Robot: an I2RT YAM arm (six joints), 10 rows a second.
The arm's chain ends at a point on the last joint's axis. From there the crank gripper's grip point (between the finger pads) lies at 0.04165 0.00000 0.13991 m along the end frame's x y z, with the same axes.
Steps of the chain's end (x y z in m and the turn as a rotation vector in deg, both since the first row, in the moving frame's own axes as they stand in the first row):
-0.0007, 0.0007, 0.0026, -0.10, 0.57, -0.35
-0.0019, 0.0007, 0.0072, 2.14, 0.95, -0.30
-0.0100, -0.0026, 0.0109, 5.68, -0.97, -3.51
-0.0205, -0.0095, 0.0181, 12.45, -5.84, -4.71
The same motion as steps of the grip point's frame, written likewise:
0.0007, 0.0007, 0.0022, -0.10, 0.57, -0.35
0.0004, -0.0047, 0.0064, 2.14, 0.95, -0.30
-0.0129, -0.0189, 0.0108, 5.68, -0.97, -3.51
-0.0362, -0.0428, 0.0179, 12.45, -5.84, -4.71

